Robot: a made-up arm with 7 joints. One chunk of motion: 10 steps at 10 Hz.
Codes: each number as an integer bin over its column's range. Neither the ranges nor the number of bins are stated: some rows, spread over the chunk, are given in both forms.
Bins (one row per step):
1: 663 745 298 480 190 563
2: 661 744 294 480 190 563
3: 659 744 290 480 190 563
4: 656 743 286 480 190 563
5: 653 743 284 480 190 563
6: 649 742 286 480 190 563
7: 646 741 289 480 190 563
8: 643 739 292 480 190 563
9: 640 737 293 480 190 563
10: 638 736 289 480 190 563
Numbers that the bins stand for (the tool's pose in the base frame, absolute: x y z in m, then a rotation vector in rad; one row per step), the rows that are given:
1: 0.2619 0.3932 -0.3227 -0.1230 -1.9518 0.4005
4: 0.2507 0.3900 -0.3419 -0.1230 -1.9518 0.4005
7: 0.2346 0.3868 -0.3371 -0.1230 -1.9518 0.4005
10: 0.2218 0.3788 -0.3371 -0.1230 -1.9518 0.4005
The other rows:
2: 0.2587 0.3916 -0.3291 -0.1230 -1.9518 0.4005
3: 0.2555 0.3916 -0.3355 -0.1230 -1.9518 0.4005
5: 0.2458 0.3900 -0.3451 -0.1230 -1.9518 0.4005
6: 0.2394 0.3884 -0.3419 -0.1230 -1.9518 0.4005
8: 0.2298 0.3836 -0.3323 -0.1230 -1.9518 0.4005
9: 0.2250 0.3804 -0.3307 -0.1230 -1.9518 0.4005

